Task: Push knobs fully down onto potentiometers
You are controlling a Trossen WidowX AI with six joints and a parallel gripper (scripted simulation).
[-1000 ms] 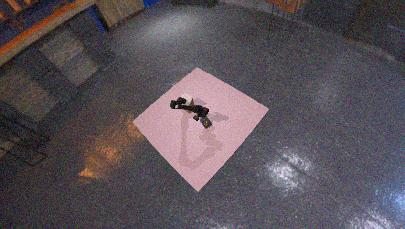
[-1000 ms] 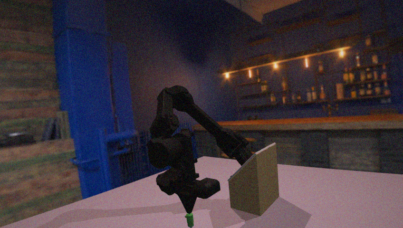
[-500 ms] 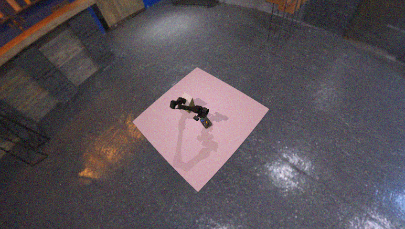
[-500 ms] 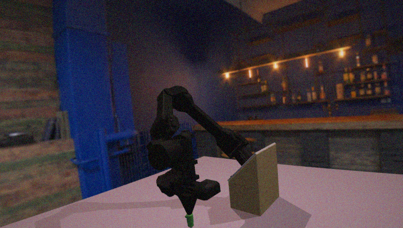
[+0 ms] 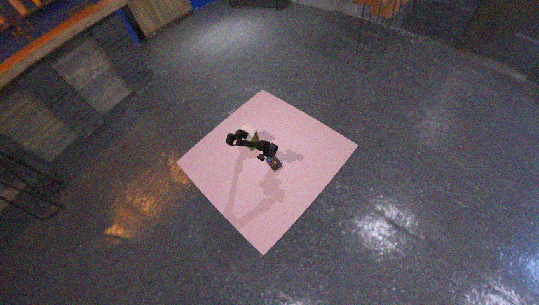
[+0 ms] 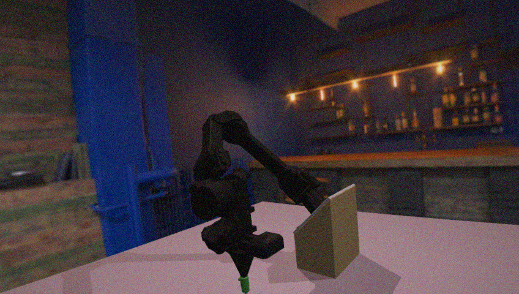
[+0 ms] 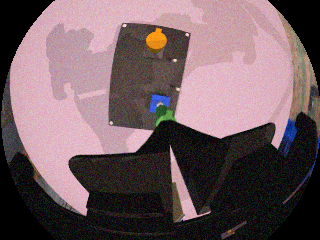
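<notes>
Now: gripper tip 8 cm short of the orange knob and 3 cm above it.
</notes>
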